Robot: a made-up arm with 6 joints. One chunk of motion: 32 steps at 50 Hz.
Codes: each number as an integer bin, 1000 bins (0 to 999) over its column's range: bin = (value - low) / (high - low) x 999, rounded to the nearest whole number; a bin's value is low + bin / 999 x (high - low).
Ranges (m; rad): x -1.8..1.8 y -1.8..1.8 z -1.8..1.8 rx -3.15..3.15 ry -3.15..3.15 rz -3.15..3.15
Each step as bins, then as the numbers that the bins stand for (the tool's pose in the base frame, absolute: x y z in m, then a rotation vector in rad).
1 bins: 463 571 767 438 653 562
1 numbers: -0.1315 0.2577 0.9640 -0.3878 0.9680 0.3941
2 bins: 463 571 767 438 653 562
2 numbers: -0.1315 0.2577 0.9640 -0.3878 0.9680 0.3941
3 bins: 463 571 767 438 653 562
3 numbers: -0.1315 0.2577 0.9640 -0.3878 0.9680 0.3941
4 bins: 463 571 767 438 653 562
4 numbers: -0.1315 0.2577 0.9640 -0.3878 0.9680 0.3941
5 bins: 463 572 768 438 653 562
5 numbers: -0.1315 0.2613 0.9676 -0.3878 0.9680 0.3941
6 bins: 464 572 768 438 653 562
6 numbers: -0.1279 0.2613 0.9676 -0.3878 0.9680 0.3941
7 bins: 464 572 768 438 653 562
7 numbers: -0.1279 0.2613 0.9676 -0.3878 0.9680 0.3941
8 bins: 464 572 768 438 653 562
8 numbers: -0.1279 0.2613 0.9676 -0.3878 0.9680 0.3941
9 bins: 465 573 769 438 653 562
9 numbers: -0.1243 0.2649 0.9712 -0.3878 0.9680 0.3941
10 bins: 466 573 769 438 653 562
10 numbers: -0.1207 0.2649 0.9712 -0.3878 0.9680 0.3941
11 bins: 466 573 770 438 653 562
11 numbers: -0.1207 0.2649 0.9748 -0.3878 0.9680 0.3941
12 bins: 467 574 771 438 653 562
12 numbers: -0.1171 0.2685 0.9784 -0.3878 0.9680 0.3941
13 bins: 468 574 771 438 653 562
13 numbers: -0.1135 0.2685 0.9784 -0.3878 0.9680 0.3941
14 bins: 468 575 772 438 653 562
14 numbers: -0.1135 0.2721 0.9820 -0.3878 0.9680 0.3941
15 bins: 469 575 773 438 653 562
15 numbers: -0.1099 0.2721 0.9856 -0.3878 0.9680 0.3941
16 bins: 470 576 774 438 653 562
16 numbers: -0.1063 0.2757 0.9892 -0.3878 0.9680 0.3941
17 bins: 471 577 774 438 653 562
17 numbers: -0.1027 0.2793 0.9892 -0.3878 0.9680 0.3941
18 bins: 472 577 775 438 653 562
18 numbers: -0.0991 0.2793 0.9928 -0.3878 0.9680 0.3941
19 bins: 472 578 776 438 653 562
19 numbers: -0.0991 0.2829 0.9964 -0.3878 0.9680 0.3941
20 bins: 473 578 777 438 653 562
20 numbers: -0.0955 0.2829 1.0000 -0.3878 0.9680 0.3941
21 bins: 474 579 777 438 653 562
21 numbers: -0.0919 0.2865 1.0000 -0.3878 0.9680 0.3941
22 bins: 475 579 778 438 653 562
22 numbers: -0.0883 0.2865 1.0036 -0.3878 0.9680 0.3941
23 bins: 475 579 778 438 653 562
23 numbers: -0.0883 0.2865 1.0036 -0.3878 0.9680 0.3941
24 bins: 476 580 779 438 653 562
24 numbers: -0.0847 0.2901 1.0072 -0.3878 0.9680 0.3941
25 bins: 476 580 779 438 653 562
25 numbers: -0.0847 0.2901 1.0072 -0.3878 0.9680 0.3941
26 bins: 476 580 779 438 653 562
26 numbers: -0.0847 0.2901 1.0072 -0.3878 0.9680 0.3941
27 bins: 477 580 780 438 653 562
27 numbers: -0.0811 0.2901 1.0108 -0.3878 0.9680 0.3941
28 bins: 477 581 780 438 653 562
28 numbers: -0.0811 0.2937 1.0108 -0.3878 0.9680 0.3941
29 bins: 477 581 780 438 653 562
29 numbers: -0.0811 0.2937 1.0108 -0.3878 0.9680 0.3941
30 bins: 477 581 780 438 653 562
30 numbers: -0.0811 0.2937 1.0108 -0.3878 0.9680 0.3941
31 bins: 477 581 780 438 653 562
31 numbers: -0.0811 0.2937 1.0108 -0.3878 0.9680 0.3941
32 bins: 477 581 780 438 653 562
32 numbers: -0.0811 0.2937 1.0108 -0.3878 0.9680 0.3941
